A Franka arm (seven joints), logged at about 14 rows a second.
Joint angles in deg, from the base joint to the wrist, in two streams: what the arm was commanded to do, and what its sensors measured. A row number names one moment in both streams.
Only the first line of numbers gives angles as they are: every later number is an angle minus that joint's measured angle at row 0.
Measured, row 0: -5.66, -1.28, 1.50, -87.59, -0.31, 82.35, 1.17
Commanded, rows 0 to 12: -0.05, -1.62, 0.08, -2.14, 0.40, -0.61, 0.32; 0.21, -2.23, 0.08, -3.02, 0.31, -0.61, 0.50; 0.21, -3.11, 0.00, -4.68, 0.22, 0.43, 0.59; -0.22, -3.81, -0.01, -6.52, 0.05, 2.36, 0.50; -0.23, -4.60, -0.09, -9.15, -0.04, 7.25, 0.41; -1.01, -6.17, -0.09, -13.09, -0.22, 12.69, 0.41; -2.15, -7.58, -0.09, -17.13, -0.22, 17.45, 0.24; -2.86, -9.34, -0.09, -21.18, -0.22, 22.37, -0.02; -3.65, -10.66, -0.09, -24.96, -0.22, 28.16, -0.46; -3.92, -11.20, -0.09, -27.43, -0.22, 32.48, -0.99; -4.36, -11.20, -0.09, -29.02, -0.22, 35.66, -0.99; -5.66, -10.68, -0.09, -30.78, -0.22, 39.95, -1.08; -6.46, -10.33, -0.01, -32.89, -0.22, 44.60, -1.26
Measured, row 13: -4.47, -8.47, -0.50, -26.98, -0.11, 36.61, -0.41
